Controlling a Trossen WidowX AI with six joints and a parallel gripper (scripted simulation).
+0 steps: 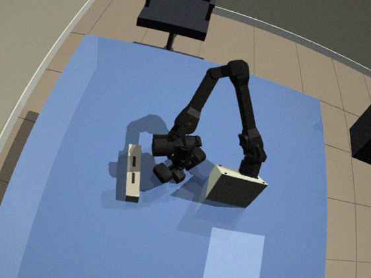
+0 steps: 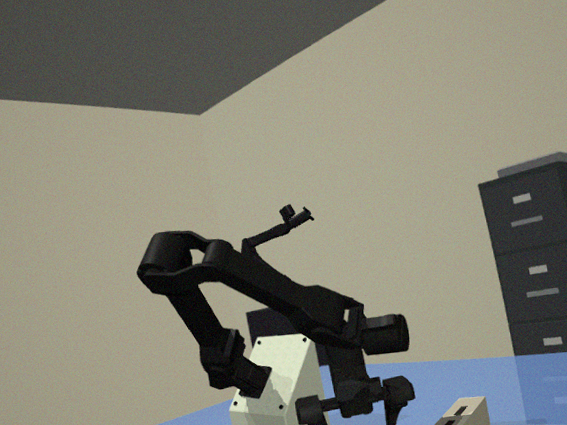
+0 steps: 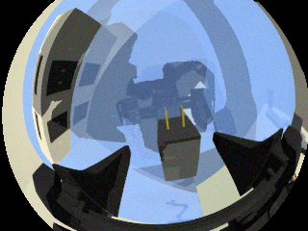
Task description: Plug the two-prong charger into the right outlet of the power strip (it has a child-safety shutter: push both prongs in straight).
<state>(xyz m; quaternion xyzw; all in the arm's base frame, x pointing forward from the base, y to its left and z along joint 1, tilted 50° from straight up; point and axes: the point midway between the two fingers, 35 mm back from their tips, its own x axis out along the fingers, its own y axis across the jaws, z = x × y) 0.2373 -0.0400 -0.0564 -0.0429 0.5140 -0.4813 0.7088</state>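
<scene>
Now: the dark grey charger 10 mm to the right of my gripper tip, 10 mm ahead of it and 10 mm above it.
</scene>
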